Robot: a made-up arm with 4 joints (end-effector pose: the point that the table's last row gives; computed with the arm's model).
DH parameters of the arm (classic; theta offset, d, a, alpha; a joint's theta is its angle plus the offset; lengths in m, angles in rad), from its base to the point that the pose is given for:
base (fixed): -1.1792 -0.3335 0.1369 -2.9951
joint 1: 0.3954 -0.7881 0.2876 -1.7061
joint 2: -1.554 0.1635 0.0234 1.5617
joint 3: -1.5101 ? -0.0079 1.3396
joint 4: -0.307 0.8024 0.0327 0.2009
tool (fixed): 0.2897 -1.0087 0 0
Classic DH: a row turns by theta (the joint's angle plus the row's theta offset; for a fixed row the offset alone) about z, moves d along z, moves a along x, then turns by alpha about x.
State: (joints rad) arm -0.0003 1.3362 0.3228 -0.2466
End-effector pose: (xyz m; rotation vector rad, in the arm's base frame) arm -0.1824 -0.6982 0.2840 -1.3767 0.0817 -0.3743
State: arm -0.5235 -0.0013 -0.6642 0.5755
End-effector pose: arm -0.0190 -0.3484 0.2192 -0.0800 -0.5868 1.0476
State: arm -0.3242 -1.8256 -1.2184 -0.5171
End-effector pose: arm 0.1382 -0.4621 0.4699 1.7207 -0.1967 -1.3196
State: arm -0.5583 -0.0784 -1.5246 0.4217
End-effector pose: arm 0.0831 -0.2742 0.4122 0.1253 -1.4868 0.7346
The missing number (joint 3, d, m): -0.0322
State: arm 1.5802 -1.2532 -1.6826 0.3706
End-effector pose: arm -0.3140 -0.2495 0.5159 -0.5129 -1.6872 -2.0942
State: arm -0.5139 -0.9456 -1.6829 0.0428
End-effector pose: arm 0.1254 -0.3820 0.5764 0.9855 -1.3039 -0.3650
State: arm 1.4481 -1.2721 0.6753 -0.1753
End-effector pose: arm -0.0974 0.0490 0.4814 1.5335 -0.2630 -0.9376
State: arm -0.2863 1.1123 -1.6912 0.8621
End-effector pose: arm 0.1001 -0.4639 0.3007 -1.4302 -1.2280 1.6061
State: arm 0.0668 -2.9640 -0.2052 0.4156
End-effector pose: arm -0.2068 -0.5388 0.6902 2.8760 -0.6982 -0.1462
